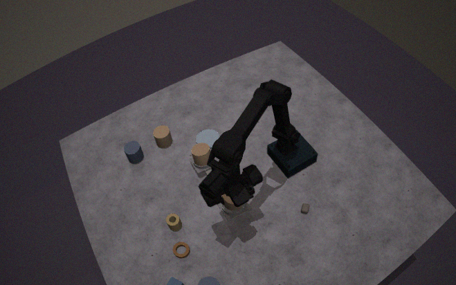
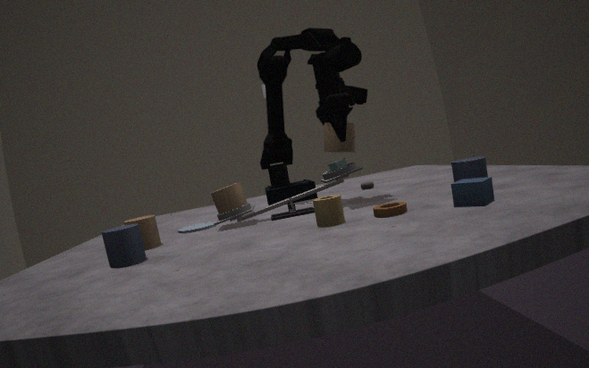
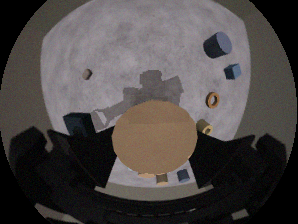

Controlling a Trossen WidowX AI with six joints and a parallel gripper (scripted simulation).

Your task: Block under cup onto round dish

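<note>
The pale teal block is 6 cm below my gripper tip and 1 cm to the right of it. The rest, counted from my gripper tip: round dish (37 cm to the right, 14 cm below, 10 cm behind).
</note>
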